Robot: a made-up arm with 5 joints. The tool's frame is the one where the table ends. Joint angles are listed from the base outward.
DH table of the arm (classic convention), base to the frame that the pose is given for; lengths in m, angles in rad. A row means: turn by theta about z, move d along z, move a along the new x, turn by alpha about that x. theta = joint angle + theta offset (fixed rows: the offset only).
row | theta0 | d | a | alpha
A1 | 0 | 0.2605 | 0 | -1.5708
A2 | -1.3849 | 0 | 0.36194 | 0
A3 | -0.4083 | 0 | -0.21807 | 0
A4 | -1.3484 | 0 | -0.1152 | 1.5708
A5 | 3.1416 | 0.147 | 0 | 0
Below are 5 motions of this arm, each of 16 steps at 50 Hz.
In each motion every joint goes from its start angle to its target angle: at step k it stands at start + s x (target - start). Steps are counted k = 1, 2, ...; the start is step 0. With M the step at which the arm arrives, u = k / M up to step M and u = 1 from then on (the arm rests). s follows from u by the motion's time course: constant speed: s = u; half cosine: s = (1 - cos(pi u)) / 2; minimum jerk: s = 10 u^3 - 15 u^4 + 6 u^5.
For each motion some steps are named. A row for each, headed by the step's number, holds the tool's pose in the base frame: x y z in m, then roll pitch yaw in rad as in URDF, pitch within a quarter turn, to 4 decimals.
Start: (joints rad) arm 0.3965 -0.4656 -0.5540 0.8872 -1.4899
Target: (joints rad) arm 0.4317 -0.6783 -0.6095 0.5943 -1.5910
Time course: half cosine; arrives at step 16
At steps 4, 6, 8, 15, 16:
4: 0.2229 0.0947 0.4237 2.9275 -0.0141 1.9079
6: 0.2232 0.0963 0.4424 2.8364 -0.0149 1.9308
8: 0.2217 0.0974 0.4652 2.7288 -0.0122 1.9571
15: 0.2085 0.0960 0.5256 2.4536 0.0122 2.0170
16: 0.2081 0.0959 0.5268 2.4482 0.0129 2.0180

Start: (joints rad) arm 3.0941 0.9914 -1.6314 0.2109 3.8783
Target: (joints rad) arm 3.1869 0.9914 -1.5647 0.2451 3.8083
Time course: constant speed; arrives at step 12
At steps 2, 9, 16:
2: -0.6624 0.0212 0.1670 2.8593 0.3046 -0.8007
9: -0.6514 -0.0144 0.1513 2.9125 0.2715 -0.6935
16: -0.6458 -0.0293 0.1447 2.9340 0.2561 -0.6482

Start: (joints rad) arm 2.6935 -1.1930 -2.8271 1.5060 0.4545
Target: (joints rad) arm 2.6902 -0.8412 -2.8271 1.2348 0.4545
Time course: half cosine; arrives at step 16
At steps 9, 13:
9: 0.3839 -0.1855 0.8374 -0.3383 -0.5967 0.1094
13: 0.3378 -0.1636 0.8827 -0.3550 -0.6184 0.1179

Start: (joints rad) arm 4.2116 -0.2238 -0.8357 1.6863 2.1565
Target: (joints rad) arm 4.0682 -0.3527 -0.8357 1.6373 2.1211
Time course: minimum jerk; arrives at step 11
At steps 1, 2, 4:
1: -0.0973 -0.1774 0.3736 2.5996 -0.3295 2.1467
2: -0.0982 -0.1767 0.3746 2.6056 -0.3256 2.1404
4: -0.1029 -0.1726 0.3802 2.6383 -0.3040 2.1061

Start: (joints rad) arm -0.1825 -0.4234 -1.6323 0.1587 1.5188
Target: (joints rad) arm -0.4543 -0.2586 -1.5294 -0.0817 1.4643
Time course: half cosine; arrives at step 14
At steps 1, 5, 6, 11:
1: 0.1810 -0.0340 0.9098 -1.2445 -0.0499 -1.7736
5: 0.2038 -0.0541 0.9000 -1.2516 -0.0640 -1.8514
6: 0.2120 -0.0628 0.8959 -1.2544 -0.0696 -1.8817
11: 0.2441 -0.1104 0.8732 -1.2675 -0.0960 -2.0254

